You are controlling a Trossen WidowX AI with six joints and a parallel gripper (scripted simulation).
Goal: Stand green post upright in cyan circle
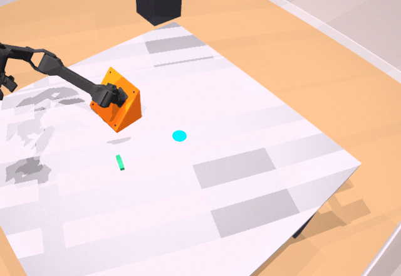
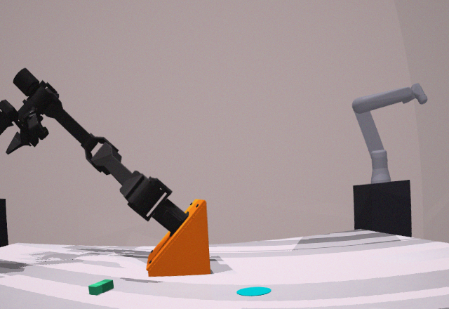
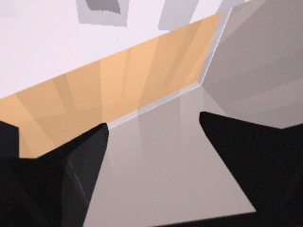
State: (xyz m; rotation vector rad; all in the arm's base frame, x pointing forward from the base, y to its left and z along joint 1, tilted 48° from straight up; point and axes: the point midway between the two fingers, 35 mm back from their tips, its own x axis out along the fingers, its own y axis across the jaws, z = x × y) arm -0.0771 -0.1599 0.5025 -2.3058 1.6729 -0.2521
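Now: the green post 360 mm to the left of my gripper tip, 300 mm below it and 260 mm ahead of it. Also, from my gripper tip: cyan circle (630 mm to the left, 310 mm below, 290 mm ahead).
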